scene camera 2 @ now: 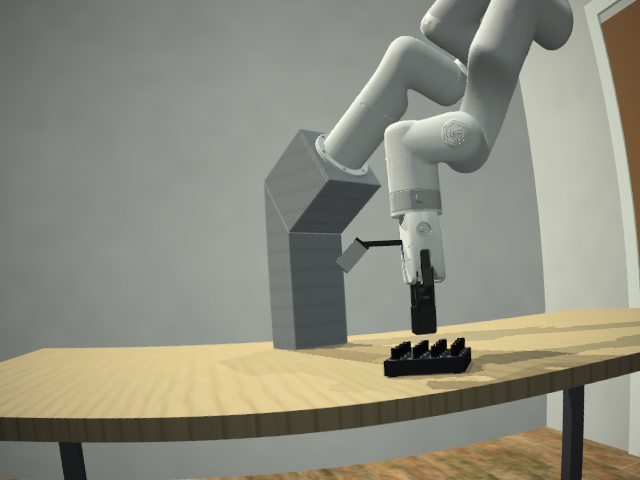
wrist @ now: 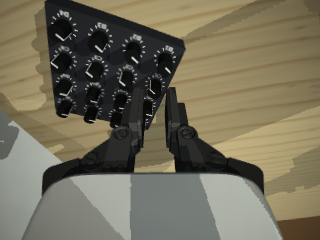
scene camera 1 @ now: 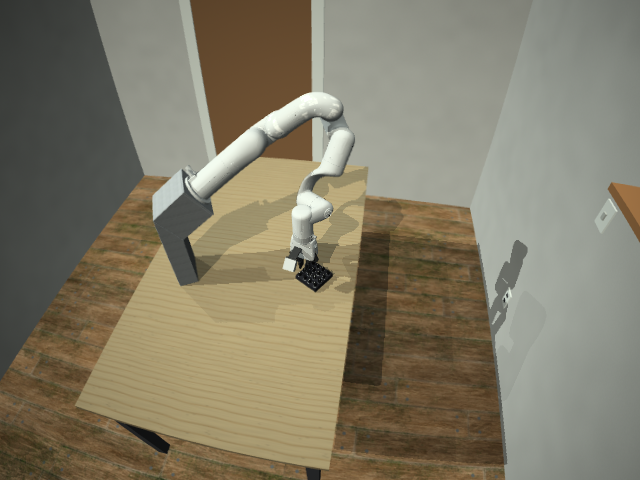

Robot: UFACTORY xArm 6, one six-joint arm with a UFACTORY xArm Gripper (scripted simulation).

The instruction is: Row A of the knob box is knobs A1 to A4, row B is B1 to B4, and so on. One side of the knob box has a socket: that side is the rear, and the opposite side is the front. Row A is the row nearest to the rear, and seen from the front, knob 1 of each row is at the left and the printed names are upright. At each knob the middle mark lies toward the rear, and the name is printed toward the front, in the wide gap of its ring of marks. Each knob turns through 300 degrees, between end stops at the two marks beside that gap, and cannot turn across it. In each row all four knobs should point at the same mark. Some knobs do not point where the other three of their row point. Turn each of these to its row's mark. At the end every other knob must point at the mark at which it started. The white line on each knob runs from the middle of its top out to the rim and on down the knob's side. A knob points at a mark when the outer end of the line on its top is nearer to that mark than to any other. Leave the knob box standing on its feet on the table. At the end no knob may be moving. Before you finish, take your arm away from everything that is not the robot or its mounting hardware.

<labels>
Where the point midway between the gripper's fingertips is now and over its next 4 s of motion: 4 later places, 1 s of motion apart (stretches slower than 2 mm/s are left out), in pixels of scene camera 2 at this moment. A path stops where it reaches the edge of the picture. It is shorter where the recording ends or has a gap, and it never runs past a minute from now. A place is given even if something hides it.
My gripper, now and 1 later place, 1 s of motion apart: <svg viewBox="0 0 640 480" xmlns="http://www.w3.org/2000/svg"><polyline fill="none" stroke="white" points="424,333 420,284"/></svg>
</labels>
